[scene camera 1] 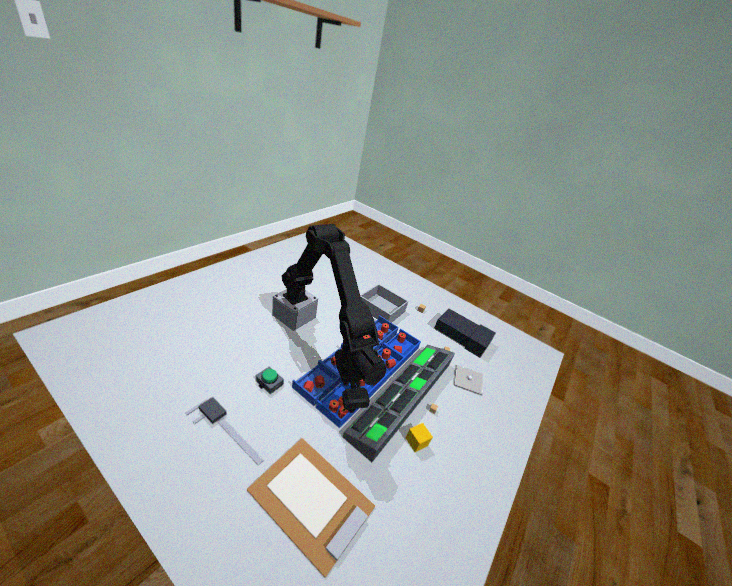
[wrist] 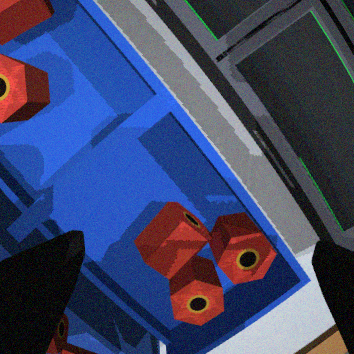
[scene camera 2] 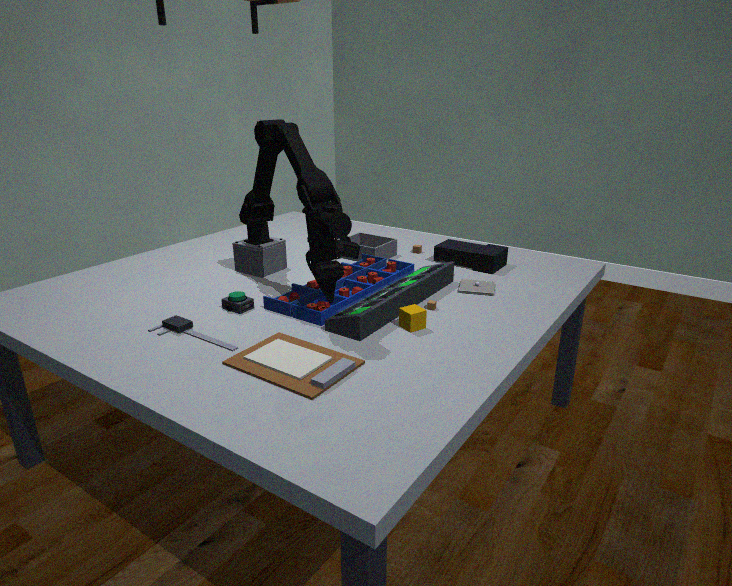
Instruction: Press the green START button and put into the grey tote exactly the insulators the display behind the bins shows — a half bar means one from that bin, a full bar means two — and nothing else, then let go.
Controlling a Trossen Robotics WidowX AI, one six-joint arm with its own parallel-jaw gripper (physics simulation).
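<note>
My black gripper (scene camera 1: 355,400) (scene camera 2: 329,294) (wrist: 201,248) is open and empty above the near-end blue bin (scene camera 1: 326,415) (scene camera 2: 308,315) (wrist: 110,180) beside the display. In the wrist view, three red hexagonal insulators lie in that bin between my fingertips: one tilted (wrist: 167,240) and two with holes facing up (wrist: 240,265) (wrist: 197,300). The dark display (scene camera 1: 372,450) (scene camera 2: 390,314) (wrist: 295,65) shows a longer green bar (scene camera 1: 425,356) near its far end and shorter bars at its middle (scene camera 1: 418,383) and near end (scene camera 1: 376,432). The green START button (scene camera 1: 269,375) (scene camera 2: 236,296) stands left of the bins. No insulator shows in the grey tote (scene camera 1: 396,311) (scene camera 2: 381,248).
A yellow cube (scene camera 1: 419,437) (scene camera 2: 412,318) stands right of the display. A clipboard (scene camera 1: 308,494) (scene camera 2: 286,357) and a caliper (scene camera 1: 241,441) (scene camera 2: 210,339) lie near the front. A black box (scene camera 1: 463,331) (scene camera 2: 467,254) and a light plate (scene camera 1: 468,384) (scene camera 2: 476,289) are at the right.
</note>
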